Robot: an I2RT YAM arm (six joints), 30 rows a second.
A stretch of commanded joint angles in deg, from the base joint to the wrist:
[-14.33 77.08 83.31 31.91 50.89 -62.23]
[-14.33 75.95 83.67 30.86 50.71 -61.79]
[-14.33 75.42 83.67 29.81 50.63 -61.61]
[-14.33 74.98 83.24 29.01 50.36 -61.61]
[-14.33 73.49 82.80 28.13 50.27 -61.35]
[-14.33 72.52 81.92 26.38 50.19 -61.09]
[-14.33 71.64 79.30 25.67 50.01 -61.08]
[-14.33 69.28 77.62 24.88 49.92 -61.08]
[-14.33 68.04 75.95 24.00 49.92 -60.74]
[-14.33 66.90 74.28 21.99 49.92 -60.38]
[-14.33 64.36 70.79 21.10 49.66 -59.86]
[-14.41 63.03 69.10 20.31 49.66 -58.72]
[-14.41 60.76 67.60 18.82 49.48 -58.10]
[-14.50 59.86 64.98 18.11 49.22 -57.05]
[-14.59 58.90 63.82 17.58 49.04 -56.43]
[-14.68 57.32 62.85 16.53 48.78 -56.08]
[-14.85 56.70 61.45 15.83 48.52 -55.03]
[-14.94 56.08 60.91 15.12 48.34 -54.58]
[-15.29 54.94 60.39 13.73 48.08 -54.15]
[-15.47 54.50 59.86 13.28 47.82 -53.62]
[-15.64 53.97 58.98 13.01 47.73 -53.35]
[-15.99 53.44 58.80 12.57 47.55 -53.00]
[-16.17 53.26 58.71 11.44 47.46 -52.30]
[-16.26 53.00 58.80 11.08 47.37 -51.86]
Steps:
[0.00 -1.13 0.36 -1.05 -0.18 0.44]
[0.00 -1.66 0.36 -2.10 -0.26 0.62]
[0.00 -2.10 -0.07 -2.90 -0.53 0.62]
[0.00 -3.59 -0.51 -3.78 -0.62 0.88]
[0.00 -4.56 -1.39 -5.53 -0.70 1.14]
[0.00 -5.44 -4.01 -6.24 -0.88 1.15]
[0.00 -7.80 -5.69 -7.03 -0.97 1.15]
[0.00 -9.04 -7.36 -7.91 -0.97 1.49]
[0.00 -10.18 -9.03 -9.92 -0.97 1.85]
[0.00 -12.72 -12.52 -10.81 -1.23 2.37]
[-0.08 -14.05 -14.21 -11.60 -1.23 3.51]
[-0.08 -16.32 -15.71 -13.09 -1.41 4.13]
[-0.17 -17.22 -18.33 -13.80 -1.67 5.18]
[-0.26 -18.18 -19.49 -14.33 -1.85 5.80]
[-0.35 -19.76 -20.46 -15.38 -2.11 6.15]
[-0.52 -20.38 -21.86 -16.08 -2.37 7.20]
[-0.61 -21.00 -22.40 -16.79 -2.55 7.65]
[-0.96 -22.14 -22.92 -18.18 -2.81 8.08]
[-1.14 -22.58 -23.45 -18.63 -3.07 8.61]
[-1.31 -23.11 -24.33 -18.90 -3.16 8.88]
[-1.66 -23.64 -24.51 -19.34 -3.34 9.23]
[-1.84 -23.82 -24.60 -20.47 -3.43 9.93]
[-1.93 -24.08 -24.51 -20.83 -3.52 10.37]

